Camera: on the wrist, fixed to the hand. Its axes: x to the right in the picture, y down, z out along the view.
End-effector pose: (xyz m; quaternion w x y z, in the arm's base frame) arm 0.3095 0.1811 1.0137 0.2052 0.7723 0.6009 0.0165
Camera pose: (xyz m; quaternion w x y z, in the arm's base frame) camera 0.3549 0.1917 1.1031 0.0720 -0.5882 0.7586 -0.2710
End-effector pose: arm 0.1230 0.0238 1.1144 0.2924 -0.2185 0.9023 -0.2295
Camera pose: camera 0.0573 0.0990 1.1279 0.1466 0.9216 0.2322 0.2741
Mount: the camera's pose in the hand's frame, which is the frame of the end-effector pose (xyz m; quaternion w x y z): 0.0027 0.0699 -0.0726 0.0119 -0.0009 -0.0872 -0.9961
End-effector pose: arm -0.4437 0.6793 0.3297 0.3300 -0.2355 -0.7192 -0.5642
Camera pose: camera -0.3806 0.6266 0.3881 0.6210 -0.6641 0.2714 0.3156
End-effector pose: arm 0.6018 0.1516 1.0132 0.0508 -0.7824 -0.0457 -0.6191
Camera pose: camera 0.5418 0.0725 1.0308 0.6207 0.0178 0.7837 -0.0102
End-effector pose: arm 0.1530 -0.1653 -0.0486 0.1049 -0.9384 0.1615 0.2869
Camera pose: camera 0.1664 -0.2517 0.0016 0.3003 -0.1471 -0.9422 -0.0191
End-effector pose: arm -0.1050 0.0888 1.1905 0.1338 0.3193 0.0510 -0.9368
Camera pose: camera -0.0448 0.0343 1.1307 0.9268 0.1288 -0.3078 0.1722
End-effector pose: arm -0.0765 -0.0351 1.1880 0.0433 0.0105 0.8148 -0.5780
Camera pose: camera -0.0787 0.0564 1.1458 0.5042 0.8620 -0.0169 0.0502
